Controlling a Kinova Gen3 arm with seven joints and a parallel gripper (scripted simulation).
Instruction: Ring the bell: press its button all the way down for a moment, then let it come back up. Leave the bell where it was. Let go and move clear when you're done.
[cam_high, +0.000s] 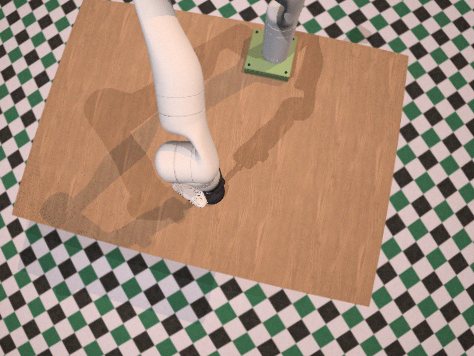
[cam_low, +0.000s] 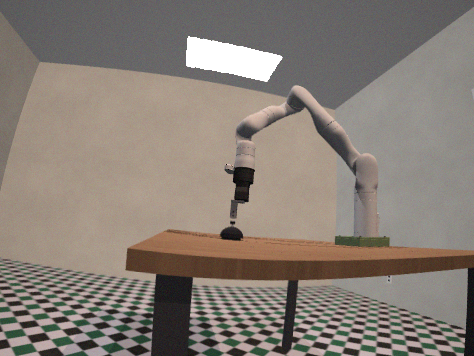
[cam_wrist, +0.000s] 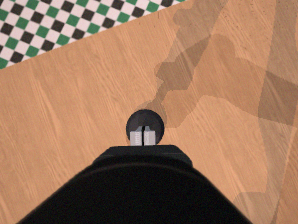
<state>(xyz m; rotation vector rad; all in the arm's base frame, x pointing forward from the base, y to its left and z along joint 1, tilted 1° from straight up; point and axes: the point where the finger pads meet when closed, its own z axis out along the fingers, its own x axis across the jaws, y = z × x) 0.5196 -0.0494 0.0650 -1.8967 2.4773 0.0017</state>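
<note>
The bell button lies 4 cm below my hand. From my hand the other things lie so: bell 6 cm below.
</note>
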